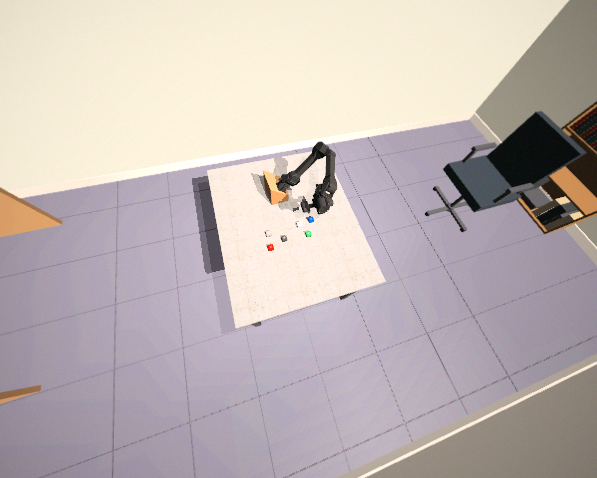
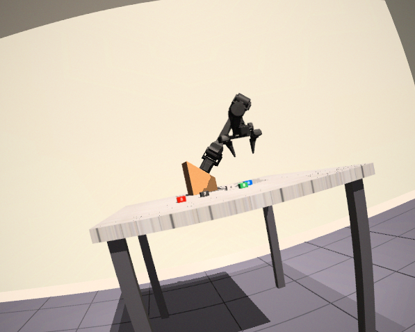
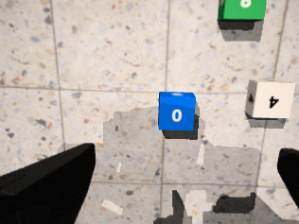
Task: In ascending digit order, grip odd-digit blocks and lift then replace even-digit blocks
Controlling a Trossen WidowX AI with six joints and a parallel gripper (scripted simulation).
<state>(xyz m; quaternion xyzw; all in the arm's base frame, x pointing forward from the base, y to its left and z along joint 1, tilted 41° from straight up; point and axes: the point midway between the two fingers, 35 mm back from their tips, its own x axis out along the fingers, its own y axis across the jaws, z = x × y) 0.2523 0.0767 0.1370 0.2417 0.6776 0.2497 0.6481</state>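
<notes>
My gripper tip is now 10 mm past the blue block, 10 mm to the left of it and 120 mm above it. From my gripper tip the other things lie so: dark block (70 mm ahead, 210 mm to the right, 120 mm below); then green block (80 mm ahead, 60 mm to the right, 120 mm below); then white block (90 mm to the right, 120 mm below).
</notes>
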